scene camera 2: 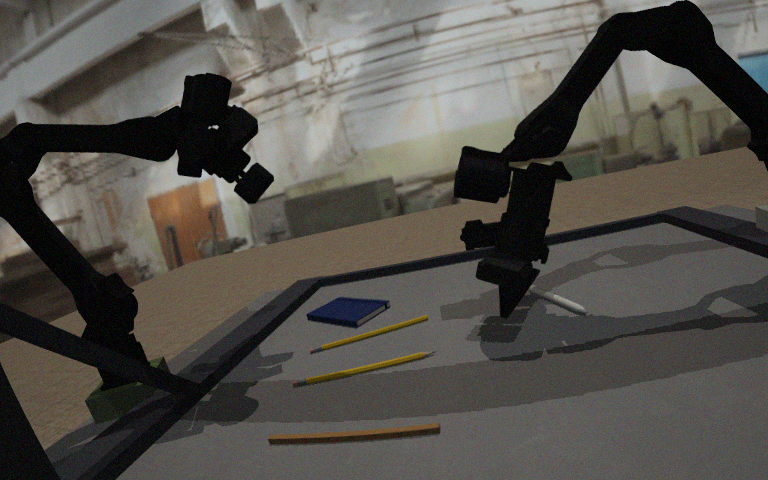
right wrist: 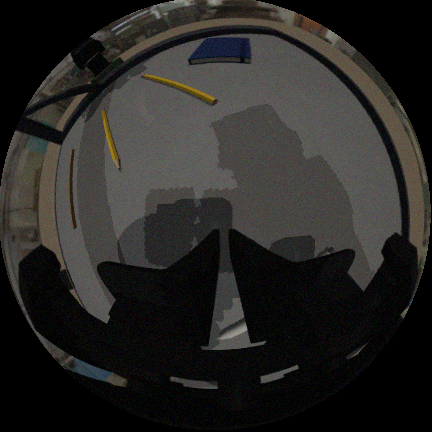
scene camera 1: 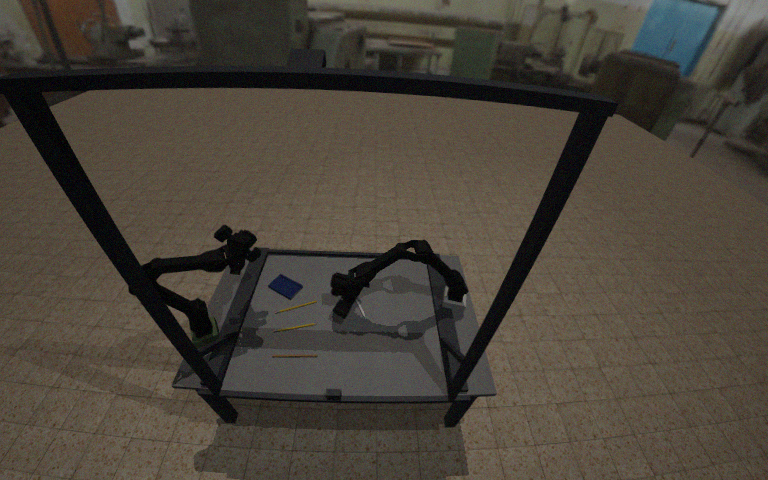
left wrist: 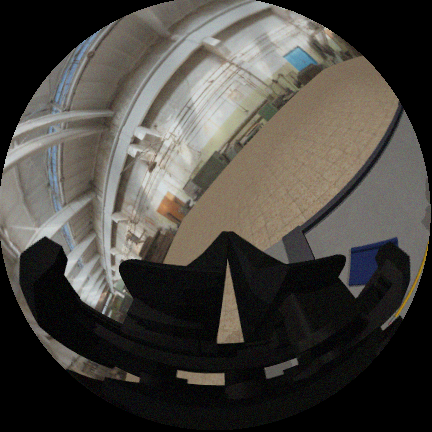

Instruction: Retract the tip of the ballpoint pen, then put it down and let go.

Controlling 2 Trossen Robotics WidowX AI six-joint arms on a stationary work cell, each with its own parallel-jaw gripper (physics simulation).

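Places are measured from the left arm's base along level axes (x up, y ahead, z left), in millimetres.
Pixels of known places: left gripper, between the fingertips: (scene camera 2: pixel 238 164) (left wrist: pixel 226 236); right gripper, between the fingertips: (scene camera 2: pixel 504 316) (right wrist: pixel 223 234); left arm's base, origin of its link: (right wrist: pixel 102 68) (scene camera 1: pixel 203 329); right arm's base, origin of its link: (scene camera 1: pixel 455 295).
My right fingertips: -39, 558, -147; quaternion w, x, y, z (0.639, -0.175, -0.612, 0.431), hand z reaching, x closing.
Ahead of a thing's pixels: the offset from my right fingertips to its top centre, as dx, dy, dz.
The white ballpoint pen {+12, +80, -23} (scene camera 1: pixel 360 306) (scene camera 2: pixel 557 300) (right wrist: pixel 235 330) lies slanted by my right gripper. Part of it shows through the gap between the fingers in the right wrist view, and the right finger covers its middle. I cannot tell whether its tip is out. My right gripper (scene camera 1: pixel 341 313) (scene camera 2: pixel 504 311) (right wrist: pixel 223 234) points down low over the table beside the pen, its fingers almost together with a thin gap. The pen crosses behind the fingers and does not look gripped. My left gripper (left wrist: pixel 226 236) is shut and empty, raised beyond the table's left side.
A blue notebook {+11, -178, +243} (scene camera 1: pixel 284 286) (scene camera 2: pixel 348 311) (left wrist: pixel 363 266) (right wrist: pixel 221 51) lies at the back left. Two yellow pencils {+6, -174, +107} (scene camera 1: pixel 296 307) (scene camera 2: pixel 368 335) (right wrist: pixel 180 88) lie left of the pen. A thin brown stick {+6, -263, -115} (scene camera 1: pixel 294 356) (scene camera 2: pixel 353 434) (right wrist: pixel 72 189) lies nearer the front. Dark frame posts (scene camera 1: pixel 90 198) stand at the sides.
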